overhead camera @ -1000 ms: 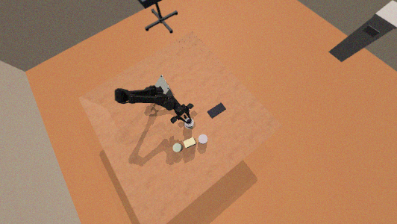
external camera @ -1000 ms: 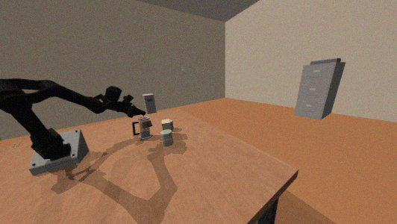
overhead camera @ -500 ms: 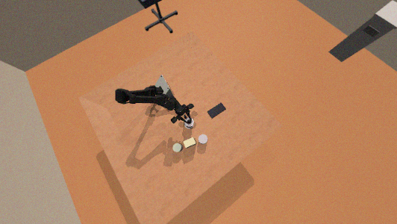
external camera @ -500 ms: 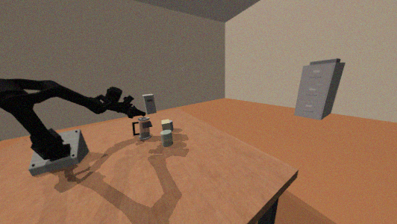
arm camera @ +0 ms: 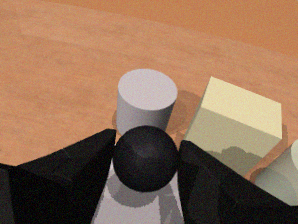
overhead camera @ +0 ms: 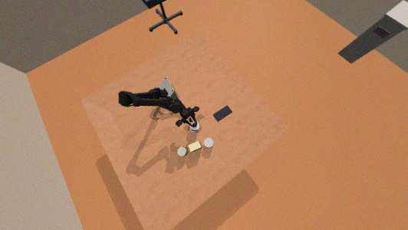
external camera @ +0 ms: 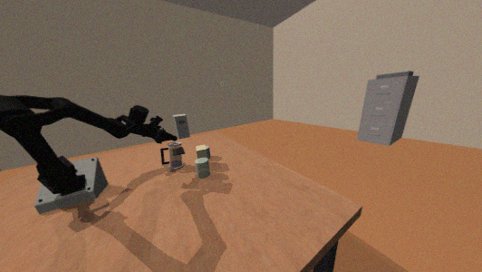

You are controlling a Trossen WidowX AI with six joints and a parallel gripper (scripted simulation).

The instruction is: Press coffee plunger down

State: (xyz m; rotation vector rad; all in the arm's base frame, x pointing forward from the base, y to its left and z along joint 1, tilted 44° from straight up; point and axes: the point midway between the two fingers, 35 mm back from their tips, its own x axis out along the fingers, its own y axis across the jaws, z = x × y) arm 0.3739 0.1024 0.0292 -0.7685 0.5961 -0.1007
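Right now my gripper tip is 3 cm past the coffee press and 8 cm above it. Also, from my gripper tip: yellow block: 11 cm ahead, 8 cm to the right, 11 cm below.
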